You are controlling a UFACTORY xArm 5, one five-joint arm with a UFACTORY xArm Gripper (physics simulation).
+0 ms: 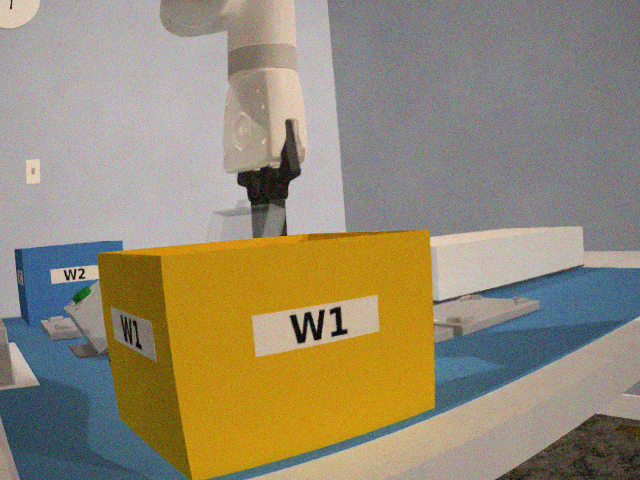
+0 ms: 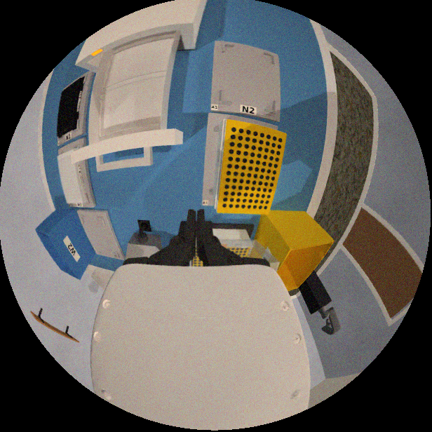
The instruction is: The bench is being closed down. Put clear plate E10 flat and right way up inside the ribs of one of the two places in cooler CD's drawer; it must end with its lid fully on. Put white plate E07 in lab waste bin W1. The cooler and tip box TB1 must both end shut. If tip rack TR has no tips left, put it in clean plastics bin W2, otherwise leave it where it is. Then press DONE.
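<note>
My gripper (image 1: 268,233) (image 2: 196,220) is shut and empty, beside the raised translucent lid (image 1: 232,223) of tip box TB1 (image 2: 237,251); contact cannot be told. The box stands open and is partly hidden by the fingers. Cooler CD (image 2: 145,30) has its drawer (image 2: 165,136) pulled out. Yellow tip rack TR (image 2: 252,167) sits on the lower right nest; its holes look dark. A white plate (image 2: 74,180) sits on a left nest. Yellow bin W1 (image 1: 299,330) (image 2: 292,230) and blue bin W2 (image 1: 67,289) (image 2: 70,245) stand open. Clear plate E10 cannot be made out.
Nest N1 holds a black plate (image 2: 71,107). Nest N2 (image 2: 245,75) is bare, as is a nest (image 2: 102,232) beside W2. A grey device with a green button (image 1: 81,294) stands between the bins. A long white block (image 1: 506,263) stands behind the nests.
</note>
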